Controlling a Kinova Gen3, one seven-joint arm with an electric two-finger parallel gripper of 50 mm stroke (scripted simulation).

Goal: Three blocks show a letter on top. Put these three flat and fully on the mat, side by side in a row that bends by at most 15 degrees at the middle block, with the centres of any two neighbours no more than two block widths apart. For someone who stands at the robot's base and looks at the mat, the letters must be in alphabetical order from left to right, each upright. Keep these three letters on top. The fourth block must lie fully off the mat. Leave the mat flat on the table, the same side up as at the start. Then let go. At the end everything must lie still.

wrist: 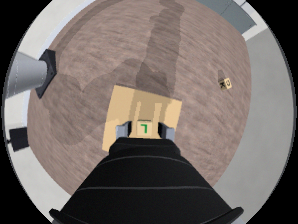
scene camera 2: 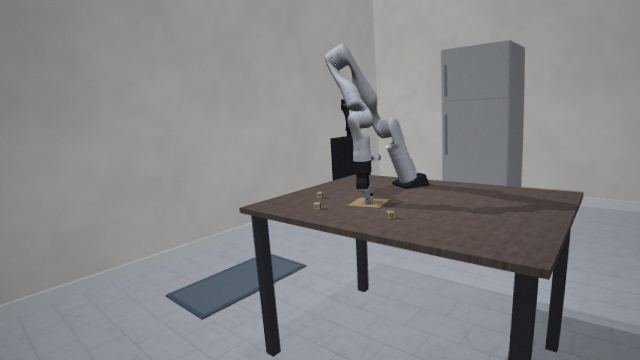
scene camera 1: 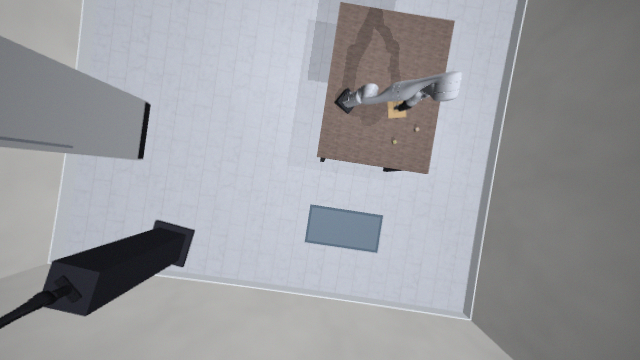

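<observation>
A mat is visible, as is the gripper.
</observation>
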